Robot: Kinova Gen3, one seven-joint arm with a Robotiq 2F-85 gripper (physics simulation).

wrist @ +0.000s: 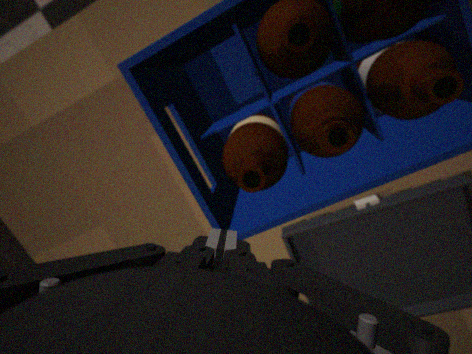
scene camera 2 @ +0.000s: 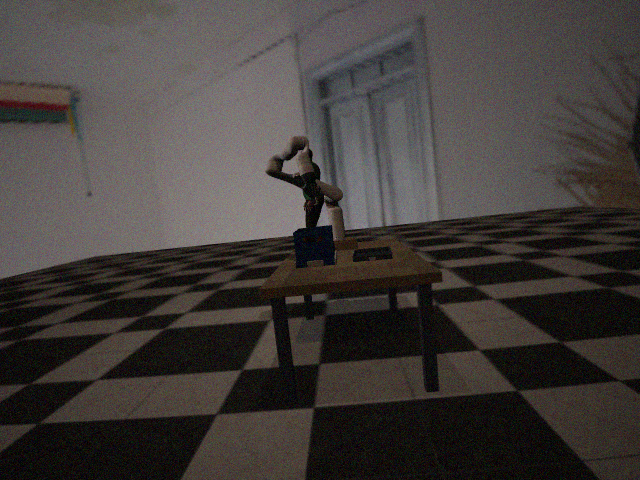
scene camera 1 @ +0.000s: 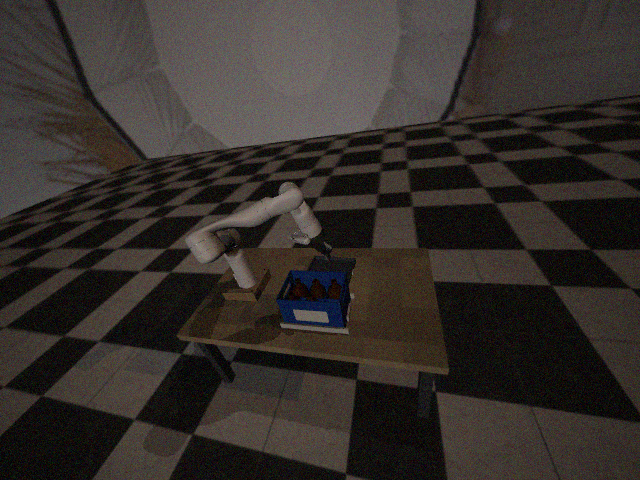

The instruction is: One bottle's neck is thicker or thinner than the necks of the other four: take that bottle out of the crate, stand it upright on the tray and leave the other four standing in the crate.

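Frame: origin at the arm's base, x right, y back, z down, level; millimetres.
Where they show: gripper, fingertip midpoint: (wrist: 222, 247) (scene camera 2: 316, 204) (scene camera 1: 328, 258); arm's base, origin of the base link: (scene camera 2: 338, 239) (scene camera 1: 249, 282).
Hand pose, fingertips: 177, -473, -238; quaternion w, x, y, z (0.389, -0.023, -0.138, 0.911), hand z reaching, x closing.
Each offset is from my fingertips to the top centre of the thing, as dx, dy, dz. "*": to the spot under its first point. Level surfaces: height alone.
The blue crate {+17, +91, +122} (scene camera 1: 290, 310) (scene camera 2: 313, 245) (wrist: 305, 189) stands on the wooden table {dz +297} (scene camera 1: 390, 310). Brown bottles stand upright in its cells. The wrist view shows one {-12, -2, +133} (wrist: 256, 154) nearest my fingers, another {-25, +82, +134} (wrist: 327, 121) beside it, one {+62, +102, +134} (wrist: 296, 35) farther back and one {-40, +167, +134} (wrist: 390, 81) at the right edge. One cell {* +80, +13, +289} (wrist: 224, 77) is empty. The dark tray {* -327, +27, +291} (scene camera 1: 332, 263) (scene camera 2: 372, 253) (wrist: 357, 246) lies beside the crate. My gripper (scene camera 1: 327, 250) (wrist: 222, 247) is shut on nothing and hangs above the crate's edge next to the tray.
The arm's base stands on a wooden block (scene camera 1: 244, 288) at the table's left. A white plate {* +119, +109, +279} (scene camera 1: 313, 328) lies under the crate. The table stands on a checkered floor.
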